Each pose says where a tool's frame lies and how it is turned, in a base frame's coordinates. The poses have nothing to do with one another.
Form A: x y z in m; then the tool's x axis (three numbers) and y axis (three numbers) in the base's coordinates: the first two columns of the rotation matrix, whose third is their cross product.
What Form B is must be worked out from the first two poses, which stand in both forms.
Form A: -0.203 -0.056 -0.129 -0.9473 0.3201 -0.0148 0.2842 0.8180 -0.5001
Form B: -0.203 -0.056 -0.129 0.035 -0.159 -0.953 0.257
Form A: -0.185 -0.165 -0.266 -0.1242 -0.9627 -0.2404 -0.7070 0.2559 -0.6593
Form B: -0.185 -0.165 -0.266 0.324 -0.577 0.723 -0.197
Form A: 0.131 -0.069 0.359 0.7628 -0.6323 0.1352 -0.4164 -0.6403 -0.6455
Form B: 0.131 -0.069 0.359 0.304 -0.888 0.295 -0.177
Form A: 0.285 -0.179 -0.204 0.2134 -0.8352 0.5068 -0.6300 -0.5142 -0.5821
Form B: 0.285 -0.179 -0.204 0.126 -0.769 0.477 -0.408
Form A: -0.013 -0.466 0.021 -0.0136 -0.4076 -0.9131 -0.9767 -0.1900 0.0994
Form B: -0.013 -0.466 0.021 0.317 -0.627 0.552 0.449
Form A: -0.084 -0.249 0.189 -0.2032 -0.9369 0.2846 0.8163 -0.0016 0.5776
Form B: -0.084 -0.249 0.189 0.625 0.091 -0.330 -0.702
